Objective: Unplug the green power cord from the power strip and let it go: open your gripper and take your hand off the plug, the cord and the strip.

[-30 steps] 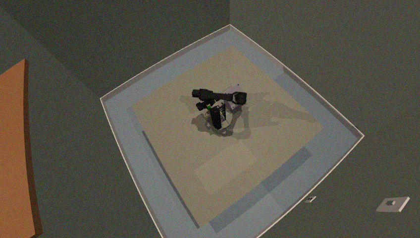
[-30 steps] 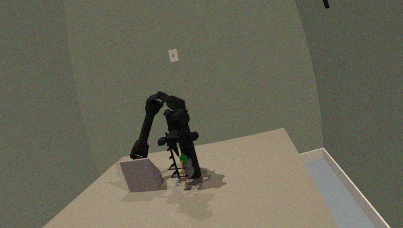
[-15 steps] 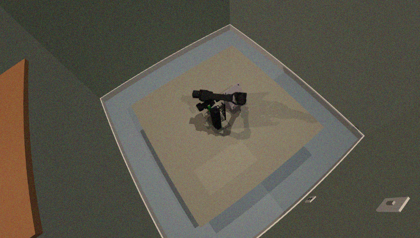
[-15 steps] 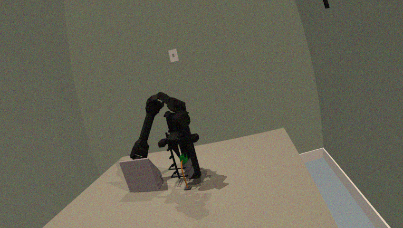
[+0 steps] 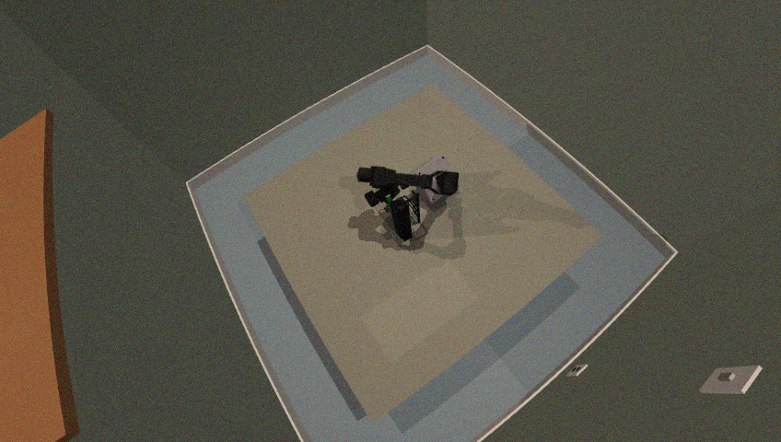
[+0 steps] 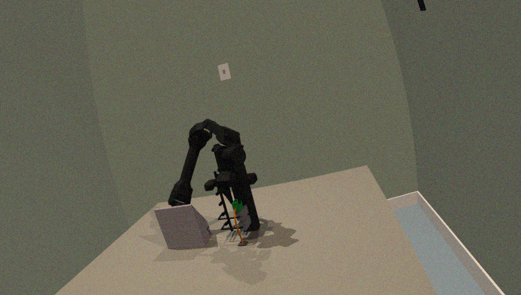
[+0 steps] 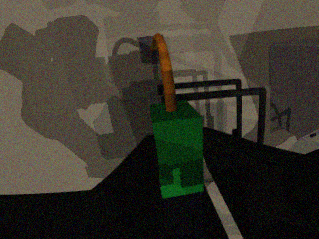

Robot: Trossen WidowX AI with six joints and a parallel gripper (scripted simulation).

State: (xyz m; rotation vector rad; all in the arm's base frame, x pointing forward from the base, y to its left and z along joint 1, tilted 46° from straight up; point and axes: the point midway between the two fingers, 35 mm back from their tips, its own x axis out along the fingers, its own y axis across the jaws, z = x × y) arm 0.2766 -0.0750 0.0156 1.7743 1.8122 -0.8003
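My gripper tip is 3 cm to the right of the green plug.
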